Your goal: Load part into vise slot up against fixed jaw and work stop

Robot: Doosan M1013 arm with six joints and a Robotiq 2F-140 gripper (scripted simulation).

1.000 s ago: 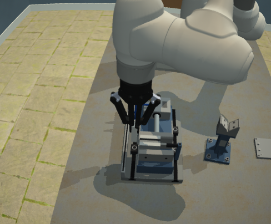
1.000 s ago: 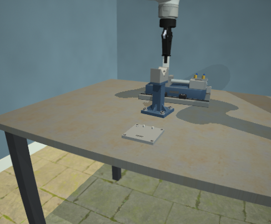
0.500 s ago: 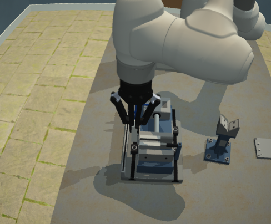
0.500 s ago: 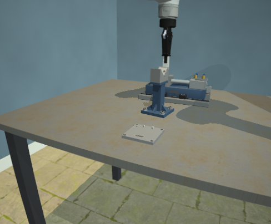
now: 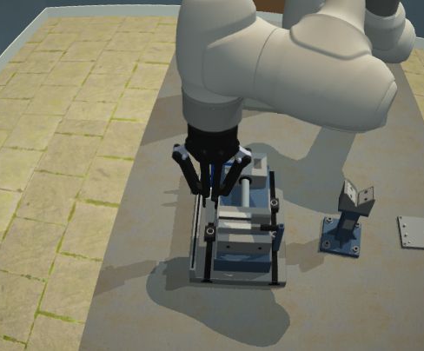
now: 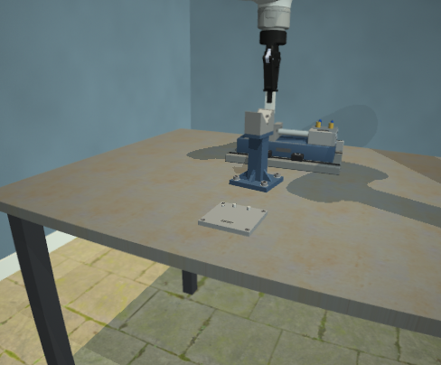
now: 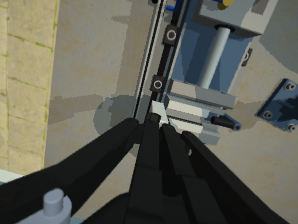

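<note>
The part is 50 mm to the left of my hand and 50 mm below it. From my hand the other things lie so: work stop 110 mm to the left, 60 mm below; then moving jaw 30 mm behind, 70 mm to the left, 70 mm below; then fixed jaw 30 mm ahead, 70 mm to the left, 70 mm below.
</note>
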